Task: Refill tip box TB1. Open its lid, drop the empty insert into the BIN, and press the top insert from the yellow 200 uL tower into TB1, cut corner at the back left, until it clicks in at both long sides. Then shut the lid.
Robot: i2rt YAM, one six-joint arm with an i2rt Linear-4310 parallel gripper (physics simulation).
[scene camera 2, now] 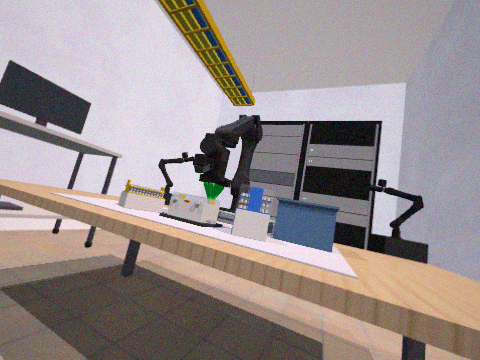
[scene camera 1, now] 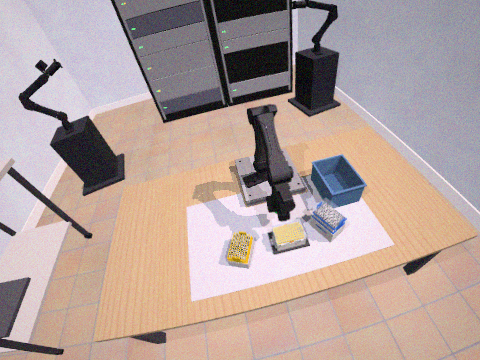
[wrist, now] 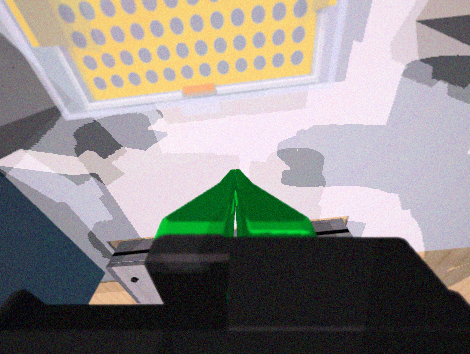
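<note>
Tip box TB1 (scene camera 1: 291, 243) (scene camera 2: 192, 210) is a pale box on a dark base in the middle of the mat. Its clear lid appears to lie down over the yellow insert (scene camera 1: 289, 233) (wrist: 201, 47); the insert's holes look empty. My gripper (scene camera 2: 212, 195) (wrist: 235, 177) is shut and holds nothing. Its green fingertips are on the robot's side of TB1, apart from the box's edge in the wrist view. The yellow 200 uL tower (scene camera 1: 240, 246) (scene camera 2: 145, 191) stands left of TB1 in scene camera 1. The blue open BIN (scene camera 1: 348, 195) (scene camera 2: 306, 225) stands at the right.
A blue-topped tip tower (scene camera 1: 329, 217) (scene camera 2: 251, 222) stands between TB1 and the BIN. The white mat (scene camera 1: 215, 285) lies under the boxes. The arm's metal base plate (scene camera 1: 245, 185) is behind the mat. Equipment racks (scene camera 1: 187, 65) and two other arms stand behind the table.
</note>
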